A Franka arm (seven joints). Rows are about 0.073 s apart.
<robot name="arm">
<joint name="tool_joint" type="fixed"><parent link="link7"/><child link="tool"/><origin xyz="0 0 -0.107" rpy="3.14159 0 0"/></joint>
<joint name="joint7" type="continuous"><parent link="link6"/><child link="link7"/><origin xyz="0.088 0 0"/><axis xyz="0 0 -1"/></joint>
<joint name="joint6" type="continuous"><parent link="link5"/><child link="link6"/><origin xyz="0 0 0"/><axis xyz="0 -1 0"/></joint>
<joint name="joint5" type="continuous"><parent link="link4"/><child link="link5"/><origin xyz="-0.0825 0 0.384"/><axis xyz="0 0 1"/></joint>
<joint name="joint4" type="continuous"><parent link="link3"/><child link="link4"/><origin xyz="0.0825 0 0"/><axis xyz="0 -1 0"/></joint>
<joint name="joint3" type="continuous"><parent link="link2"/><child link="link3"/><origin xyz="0 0 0.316"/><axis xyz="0 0 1"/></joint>
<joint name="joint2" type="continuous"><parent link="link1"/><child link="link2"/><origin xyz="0 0 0"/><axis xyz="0 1 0"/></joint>
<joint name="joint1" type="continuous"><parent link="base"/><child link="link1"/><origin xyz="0 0 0.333"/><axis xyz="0 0 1"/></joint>
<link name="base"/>
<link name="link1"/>
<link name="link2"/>
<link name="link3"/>
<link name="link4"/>
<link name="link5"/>
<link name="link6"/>
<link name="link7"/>
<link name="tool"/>
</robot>
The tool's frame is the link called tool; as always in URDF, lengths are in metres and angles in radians. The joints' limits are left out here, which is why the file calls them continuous.
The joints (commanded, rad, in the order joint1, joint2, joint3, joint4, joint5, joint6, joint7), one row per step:
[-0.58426, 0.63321, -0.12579, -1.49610, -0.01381, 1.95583, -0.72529]
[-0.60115, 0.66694, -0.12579, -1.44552, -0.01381, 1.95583, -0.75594]
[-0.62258, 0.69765, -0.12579, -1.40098, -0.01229, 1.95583, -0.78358]
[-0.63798, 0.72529, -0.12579, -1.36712, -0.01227, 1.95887, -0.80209]
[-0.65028, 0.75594, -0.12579, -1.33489, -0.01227, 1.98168, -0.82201]
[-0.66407, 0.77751, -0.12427, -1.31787, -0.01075, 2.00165, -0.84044]
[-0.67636, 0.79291, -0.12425, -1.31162, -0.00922, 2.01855, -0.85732]
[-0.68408, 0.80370, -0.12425, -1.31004, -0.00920, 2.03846, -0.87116]
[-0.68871, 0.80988, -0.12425, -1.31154, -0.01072, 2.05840, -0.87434]
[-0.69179, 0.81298, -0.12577, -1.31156, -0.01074, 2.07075, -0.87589]
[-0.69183, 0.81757, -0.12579, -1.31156, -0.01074, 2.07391, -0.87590]
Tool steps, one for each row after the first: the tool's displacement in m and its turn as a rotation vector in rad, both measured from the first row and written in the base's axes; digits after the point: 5 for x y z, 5 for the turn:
[0.00190, -0.01488, -0.00115, -0.00788, -0.01190, 0.01708]
[0.00002, -0.03122, -0.00302, -0.01358, -0.02205, 0.02564]
[-0.00136, -0.04321, -0.00737, -0.01868, -0.02759, 0.03156]
[-0.00024, -0.05455, -0.01328, -0.03411, -0.04379, 0.04392]
[-0.00239, -0.06401, -0.01984, -0.04167, -0.05528, 0.05209]
[-0.00667, -0.07183, -0.02695, -0.04478, -0.06083, 0.05794]
[-0.00922, -0.07703, -0.03256, -0.05102, -0.06769, 0.06604]
[-0.01065, -0.08043, -0.03616, -0.06056, -0.07480, 0.06730]
[-0.01200, -0.08337, -0.03736, -0.06806, -0.08016, 0.06606]
[-0.01206, -0.08338, -0.04048, -0.06729, -0.07890, 0.06635]

